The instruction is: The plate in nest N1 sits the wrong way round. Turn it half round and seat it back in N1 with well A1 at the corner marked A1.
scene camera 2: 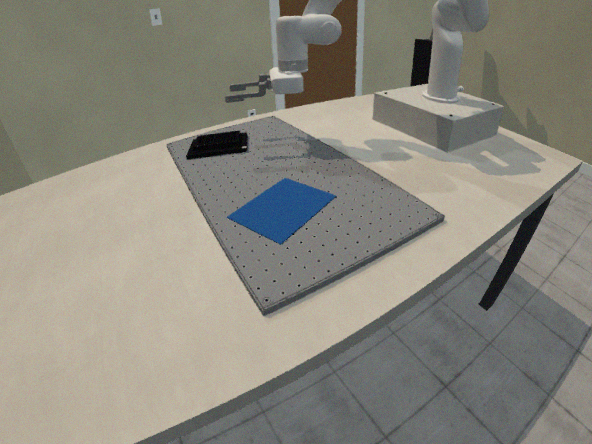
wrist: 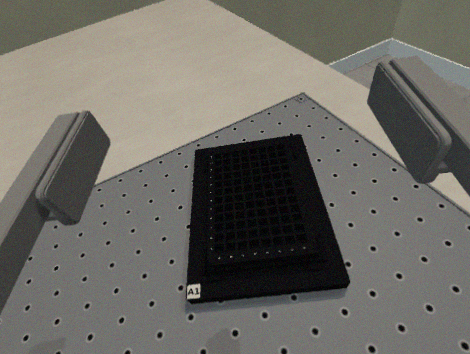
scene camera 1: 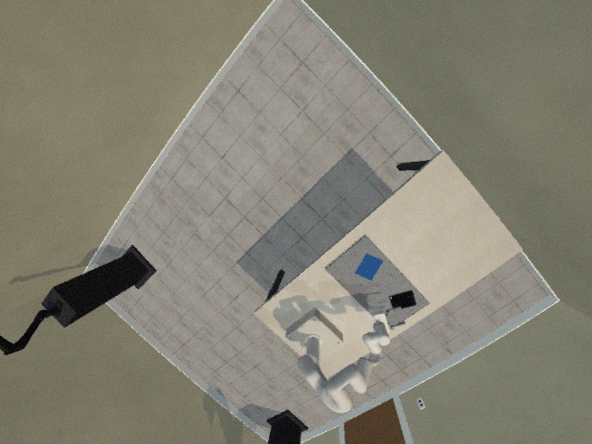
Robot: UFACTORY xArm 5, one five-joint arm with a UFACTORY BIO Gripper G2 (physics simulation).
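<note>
The black well plate (scene camera 1: 403, 299) (scene camera 2: 220, 138) (wrist: 255, 200) lies in the black nest (scene camera 2: 215, 153) (wrist: 270, 282) near the far corner of the grey board. In the wrist view, small white marks run along the plate's left edge and its near edge. They meet at the corner beside the nest's white A1 label (wrist: 193, 291). The marks are too small to read, and the dark surfaces hide how fully the plate is seated. My gripper (scene camera 1: 398, 317) (scene camera 2: 234, 93) (wrist: 242, 145) is open and empty, above and clear of the plate, with its fingers level.
A flat blue square (scene camera 1: 369, 266) (scene camera 2: 282, 210) lies on the perforated grey board (scene camera 1: 390, 280) (scene camera 2: 350, 240) (wrist: 125, 250). The board rests on the pale table (scene camera 2: 100, 300). The arm's block base (scene camera 2: 410, 120) stands on the table beside the board.
</note>
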